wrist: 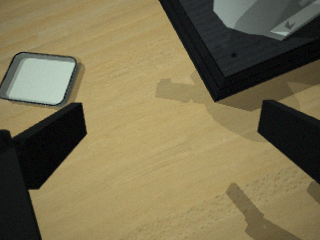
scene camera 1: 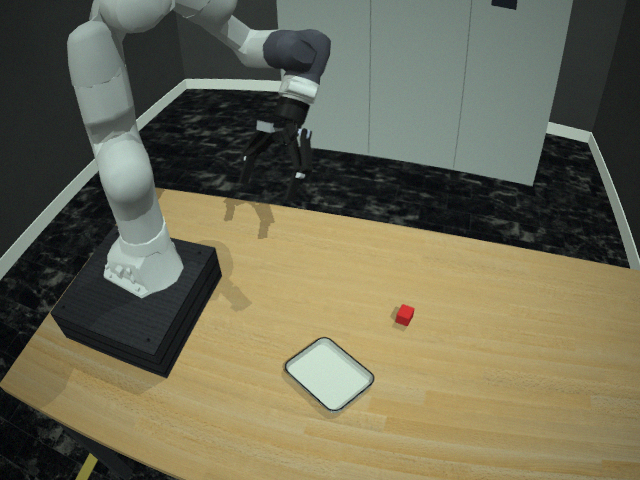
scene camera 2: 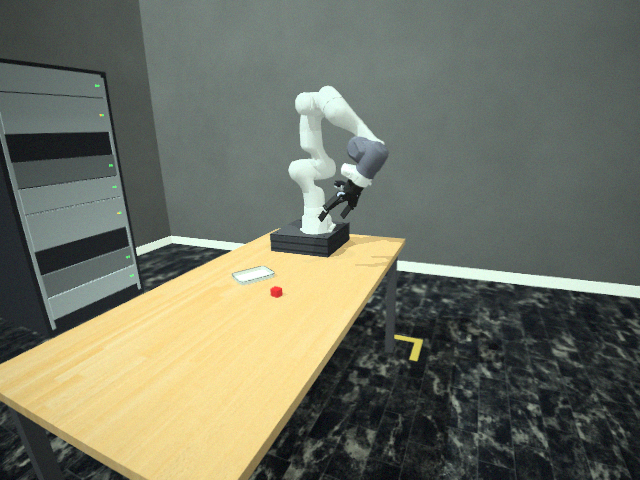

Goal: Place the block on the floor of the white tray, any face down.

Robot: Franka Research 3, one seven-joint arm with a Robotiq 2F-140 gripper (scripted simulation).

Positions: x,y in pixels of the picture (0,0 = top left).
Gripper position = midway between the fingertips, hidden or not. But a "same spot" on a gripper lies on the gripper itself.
gripper: wrist 171,117; scene camera 1; scene camera 2
same spot on gripper: (scene camera 2: 336,199) = (scene camera 1: 309,143)
